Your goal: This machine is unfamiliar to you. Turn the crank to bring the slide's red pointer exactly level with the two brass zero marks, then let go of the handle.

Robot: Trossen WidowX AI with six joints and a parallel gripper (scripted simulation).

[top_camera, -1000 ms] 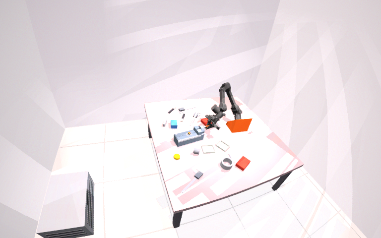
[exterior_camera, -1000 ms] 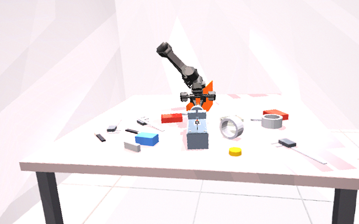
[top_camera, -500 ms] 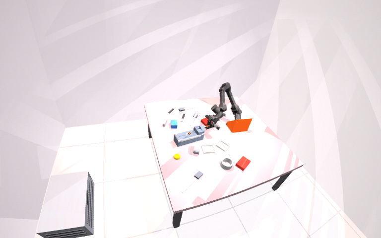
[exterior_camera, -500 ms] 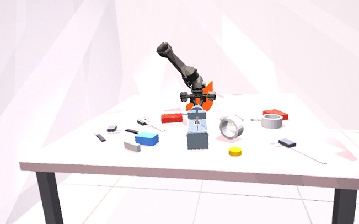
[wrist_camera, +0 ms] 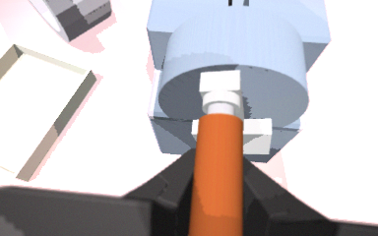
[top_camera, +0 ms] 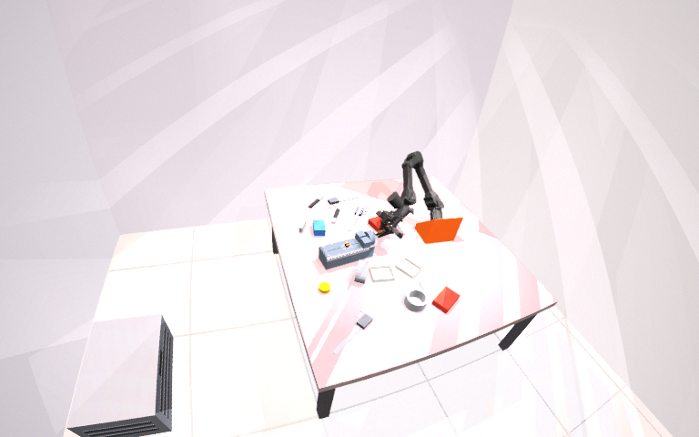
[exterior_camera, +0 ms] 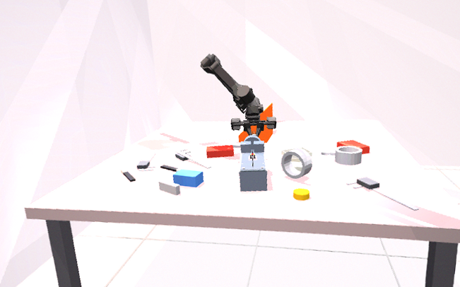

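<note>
Now: gripper tip 20 mm past the orange handle and 30 mm below it. From my gripper tip the other things lie so: red pointer 160 mm ahead, 20 mm to the left, 10 mm below; then yellow disc 320 mm ahead, 190 mm to the left, 80 mm below; then blue block 240 mm ahead, 210 mm to the right, 70 mm below.
</note>
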